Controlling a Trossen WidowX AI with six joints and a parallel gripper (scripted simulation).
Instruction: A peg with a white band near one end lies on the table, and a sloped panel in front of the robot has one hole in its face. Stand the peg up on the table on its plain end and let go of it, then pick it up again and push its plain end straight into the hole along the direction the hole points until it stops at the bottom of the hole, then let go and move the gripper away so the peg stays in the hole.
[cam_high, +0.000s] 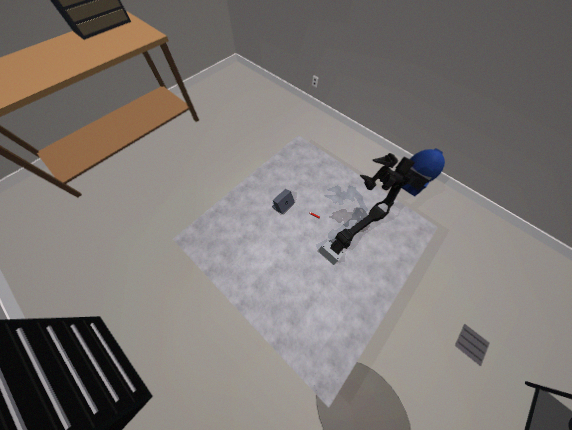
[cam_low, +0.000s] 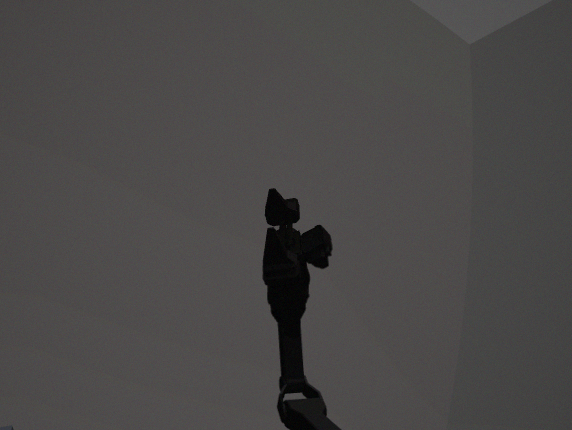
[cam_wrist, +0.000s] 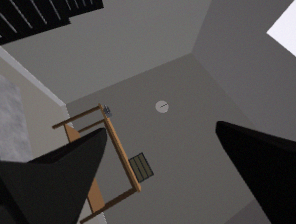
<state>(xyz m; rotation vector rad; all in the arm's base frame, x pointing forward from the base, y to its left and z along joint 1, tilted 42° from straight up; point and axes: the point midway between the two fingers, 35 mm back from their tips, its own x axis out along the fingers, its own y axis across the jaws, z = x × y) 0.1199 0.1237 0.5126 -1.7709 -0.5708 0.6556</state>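
Right now my gripper tip is 540 mm above the red peg, 140 mm short of it and 100 mm to the right of it. The rest, counted from my gripper tip: sloped panel 480 mm below, 340 mm ahead, 180 mm to the left.
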